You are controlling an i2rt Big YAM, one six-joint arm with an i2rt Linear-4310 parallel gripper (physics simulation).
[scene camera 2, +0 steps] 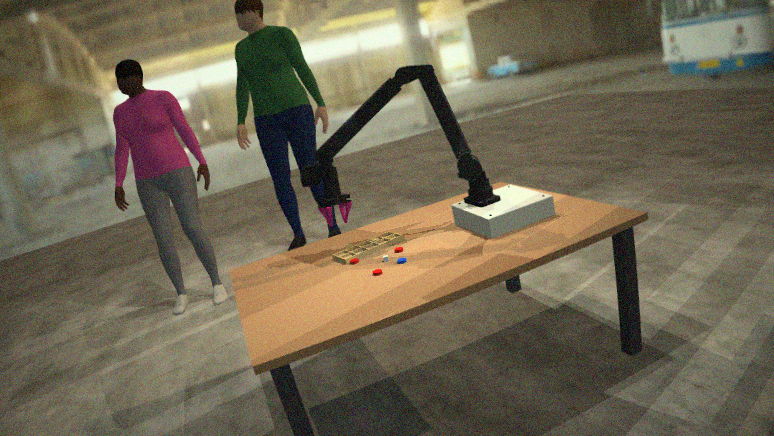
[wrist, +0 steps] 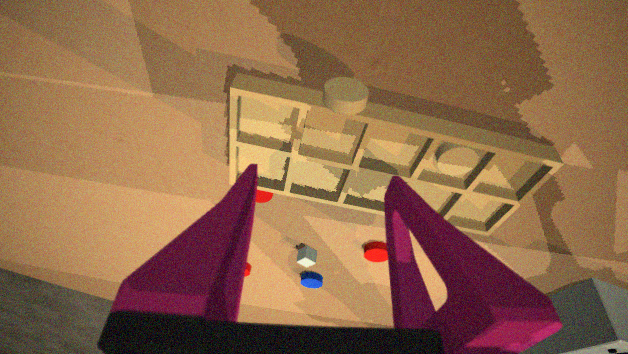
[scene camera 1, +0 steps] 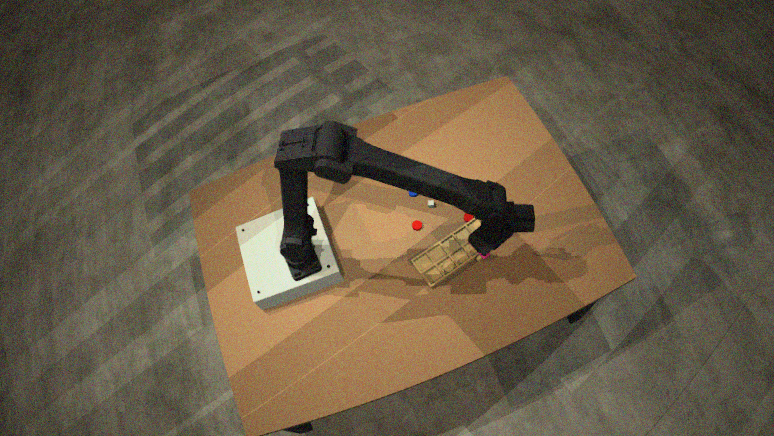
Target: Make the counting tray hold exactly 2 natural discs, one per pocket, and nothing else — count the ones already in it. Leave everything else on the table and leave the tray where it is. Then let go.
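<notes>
The tan counting tray (scene camera 1: 431, 283) (scene camera 2: 341, 259) (wrist: 450, 130) has two rows of pockets. One natural disc (wrist: 457, 159) lies in a pocket of the row at the top of the wrist view. Another natural disc (wrist: 346, 95) overlaps that side's outer wall and appears to be up on the rim, outside any pocket; its exact support cannot be told. A faint round patch in the left lower pocket may be shadow. My gripper (scene camera 1: 484, 255) (scene camera 2: 337, 218) (wrist: 324, 180) is open with nothing between its magenta fingers, above the tray. The fingers hide some pockets in the wrist view.
Red discs (scene camera 1: 417, 225) (scene camera 2: 377, 272) (wrist: 376, 251), a blue disc (scene camera 1: 413, 193) (scene camera 2: 401, 261) (wrist: 311, 280) and a small grey-white cube (scene camera 1: 431, 204) (scene camera 2: 385, 258) (wrist: 306, 256) lie beside the tray. One red disc is close to its wall. The arm's white base box (scene camera 1: 265, 265) (scene camera 2: 509, 216) stands on the table.
</notes>
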